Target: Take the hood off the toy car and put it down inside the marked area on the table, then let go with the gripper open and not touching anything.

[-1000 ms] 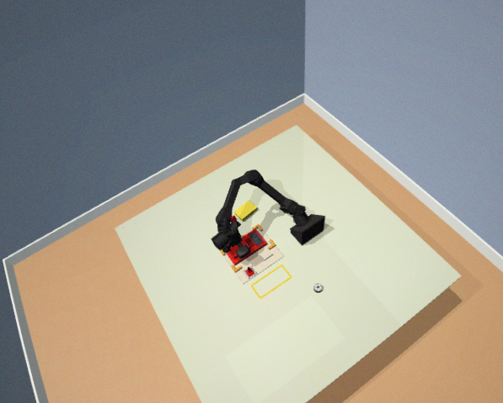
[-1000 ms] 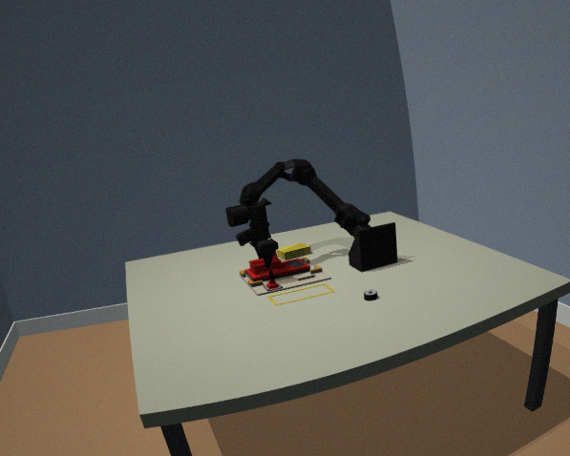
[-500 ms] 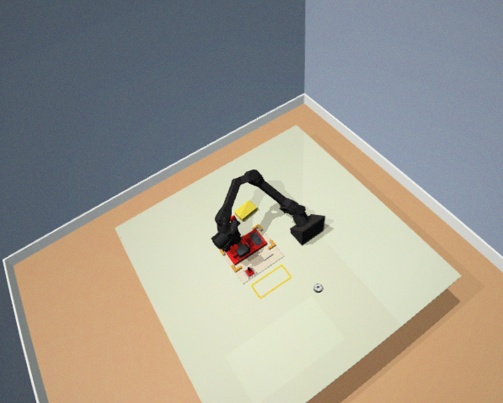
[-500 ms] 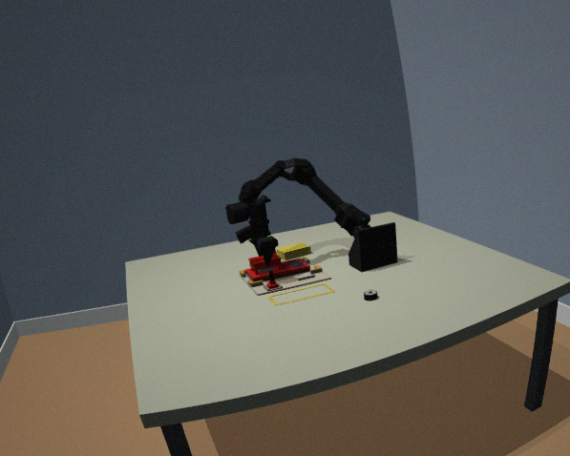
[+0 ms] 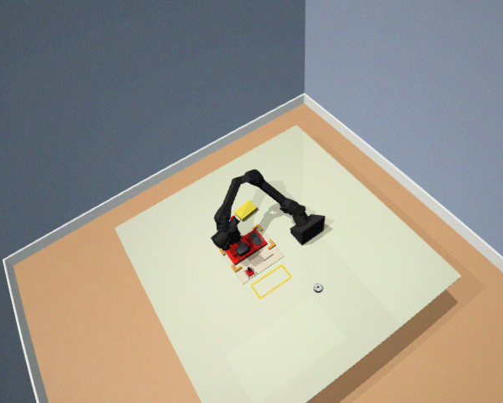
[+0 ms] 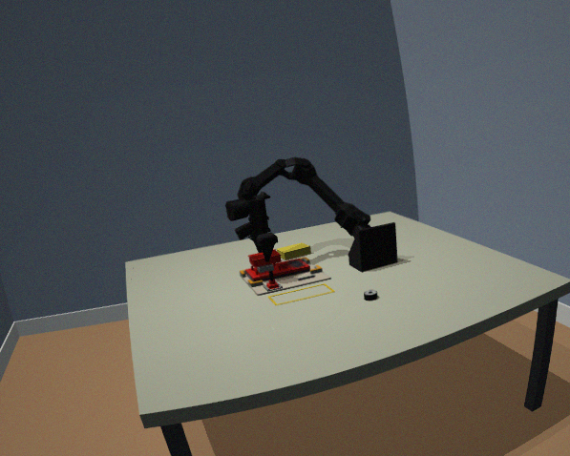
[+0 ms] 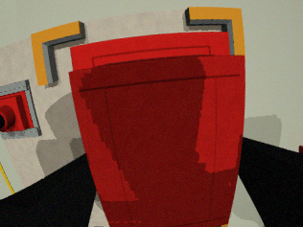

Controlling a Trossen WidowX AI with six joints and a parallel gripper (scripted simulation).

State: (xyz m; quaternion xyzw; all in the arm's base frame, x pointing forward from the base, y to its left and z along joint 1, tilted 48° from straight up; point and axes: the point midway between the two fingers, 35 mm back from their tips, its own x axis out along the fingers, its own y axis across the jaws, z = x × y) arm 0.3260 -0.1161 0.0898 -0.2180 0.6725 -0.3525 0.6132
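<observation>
Right now the small grey mount is 4 cm ahead of my gripper tip, 13 cm to the left of it and 3 cm below it. Round my gripper tip: red hood (1 cm above); base plate (3 cm behind, 4 cm to the left, 5 cm below); yellow block (19 cm behind, 16 cm to the right, 5 cm below).
</observation>
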